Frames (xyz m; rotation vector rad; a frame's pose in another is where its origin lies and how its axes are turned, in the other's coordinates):
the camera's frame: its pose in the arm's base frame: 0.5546 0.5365 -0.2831 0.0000 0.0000 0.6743
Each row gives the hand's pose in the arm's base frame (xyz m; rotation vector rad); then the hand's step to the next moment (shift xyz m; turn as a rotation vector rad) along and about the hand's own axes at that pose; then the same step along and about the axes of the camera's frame.
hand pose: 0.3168 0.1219 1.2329 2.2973 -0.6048 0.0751
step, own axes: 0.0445 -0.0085 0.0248 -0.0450 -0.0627 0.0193
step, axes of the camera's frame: 0.0129 -0.0482 -0.0132 0.0157 0.0427 -0.0653
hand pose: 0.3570 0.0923 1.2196 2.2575 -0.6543 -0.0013
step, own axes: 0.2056 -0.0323 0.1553 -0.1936 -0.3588 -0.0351
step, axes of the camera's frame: 0.0136 -0.2429 -0.0907 0.1997 0.2463 -0.2587
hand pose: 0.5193 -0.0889 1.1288 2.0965 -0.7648 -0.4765
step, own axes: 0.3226 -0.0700 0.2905 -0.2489 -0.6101 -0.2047
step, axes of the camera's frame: -0.1426 -0.3355 -0.2459 0.4699 0.3539 -0.3606
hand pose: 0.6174 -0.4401 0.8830 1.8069 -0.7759 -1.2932
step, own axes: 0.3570 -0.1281 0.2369 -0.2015 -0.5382 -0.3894
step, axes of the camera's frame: -0.2648 -0.1498 -0.3278 0.5956 0.2113 -0.2872
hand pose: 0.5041 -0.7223 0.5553 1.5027 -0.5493 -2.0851
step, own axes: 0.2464 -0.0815 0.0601 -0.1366 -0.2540 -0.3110
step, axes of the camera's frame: -0.1582 0.0177 -0.2136 0.3976 0.0344 -0.1436
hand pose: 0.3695 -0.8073 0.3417 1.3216 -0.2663 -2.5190
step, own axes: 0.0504 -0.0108 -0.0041 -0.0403 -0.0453 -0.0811
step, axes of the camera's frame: -0.0242 0.0108 -0.0444 0.0970 -0.0090 -0.0277
